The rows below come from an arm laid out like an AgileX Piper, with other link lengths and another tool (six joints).
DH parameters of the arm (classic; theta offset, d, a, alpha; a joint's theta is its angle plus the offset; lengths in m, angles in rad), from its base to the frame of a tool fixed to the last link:
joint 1: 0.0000 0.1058 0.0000 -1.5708
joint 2: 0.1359 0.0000 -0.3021 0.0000
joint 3: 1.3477 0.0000 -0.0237 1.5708
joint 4: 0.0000 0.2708 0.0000 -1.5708
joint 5: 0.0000 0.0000 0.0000 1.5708
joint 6: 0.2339 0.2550 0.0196 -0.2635
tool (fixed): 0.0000 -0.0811 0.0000 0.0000
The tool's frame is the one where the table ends.
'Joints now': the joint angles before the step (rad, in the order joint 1, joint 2, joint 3, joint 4, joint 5, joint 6). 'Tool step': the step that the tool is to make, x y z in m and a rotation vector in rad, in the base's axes. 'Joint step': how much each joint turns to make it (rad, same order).
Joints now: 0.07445 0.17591 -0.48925 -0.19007 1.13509 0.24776
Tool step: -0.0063 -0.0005 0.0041 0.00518 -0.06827 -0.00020
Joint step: 0.00029 -0.06966 -0.00012 -0.00024 0.00139 0.00024
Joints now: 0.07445 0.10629 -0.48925 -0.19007 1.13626 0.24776
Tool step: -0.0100 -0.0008 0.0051 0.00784 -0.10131 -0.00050
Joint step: 0.00029 -0.10438 0.00001 -0.00029 0.00286 0.00031
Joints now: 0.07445 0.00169 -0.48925 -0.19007 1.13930 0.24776
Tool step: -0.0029 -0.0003 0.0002 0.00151 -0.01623 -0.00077
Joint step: 0.00016 -0.02263 -0.00009 -0.00014 0.00648 -0.00032
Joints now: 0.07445 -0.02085 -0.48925 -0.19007 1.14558 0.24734
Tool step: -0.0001 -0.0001 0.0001 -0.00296 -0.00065 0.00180
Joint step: 0.00000 -0.00107 -0.00006 0.00001 0.00008 -0.00357
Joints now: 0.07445 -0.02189 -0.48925 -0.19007 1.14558 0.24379
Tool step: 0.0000 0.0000 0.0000 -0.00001 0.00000 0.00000
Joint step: -0.00001 0.00000 0.00000 0.00001 0.00000 -0.00002
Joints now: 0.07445 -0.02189 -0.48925 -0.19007 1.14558 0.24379
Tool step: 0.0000 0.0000 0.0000 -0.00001 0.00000 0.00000
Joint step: -0.00001 0.00000 0.00000 0.00001 0.00000 -0.00002
